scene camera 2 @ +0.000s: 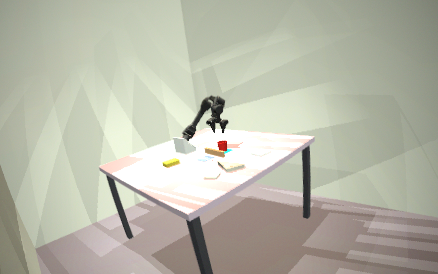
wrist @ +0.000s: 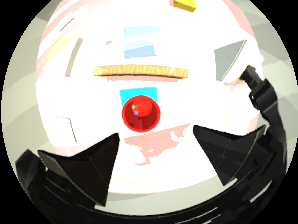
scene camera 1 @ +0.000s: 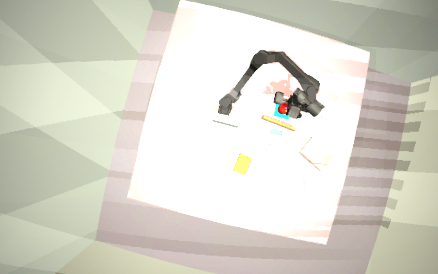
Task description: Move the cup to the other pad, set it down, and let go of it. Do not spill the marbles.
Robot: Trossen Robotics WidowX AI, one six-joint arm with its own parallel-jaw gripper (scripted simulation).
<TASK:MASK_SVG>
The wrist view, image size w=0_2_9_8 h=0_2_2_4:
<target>my gripper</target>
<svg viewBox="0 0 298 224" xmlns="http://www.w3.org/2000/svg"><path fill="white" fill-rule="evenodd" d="M287 136L285 129L274 123L270 124L267 131L265 124L243 136L193 125L192 133L216 169L221 184L225 186L231 180L237 181L217 196L210 197L210 200L156 216L130 216L102 212L94 208L94 205L105 206L108 200L106 197L109 194L110 179L116 163L114 160L121 140L120 133L117 132L106 136L104 140L98 141L85 151L69 157L56 153L53 155L52 152L45 152L43 149L37 149L37 156L36 153L25 149L27 152L23 152L15 163L16 175L29 200L52 224L249 224L269 204L279 188L278 181L274 181L265 193L259 194L259 197L250 202L257 193L269 185L285 163Z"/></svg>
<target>red cup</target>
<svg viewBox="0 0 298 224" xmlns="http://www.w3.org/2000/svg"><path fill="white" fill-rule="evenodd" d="M130 97L121 112L122 120L124 120L126 127L134 132L146 132L156 127L161 119L160 107L158 107L156 101L148 96L138 95Z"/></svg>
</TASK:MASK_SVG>
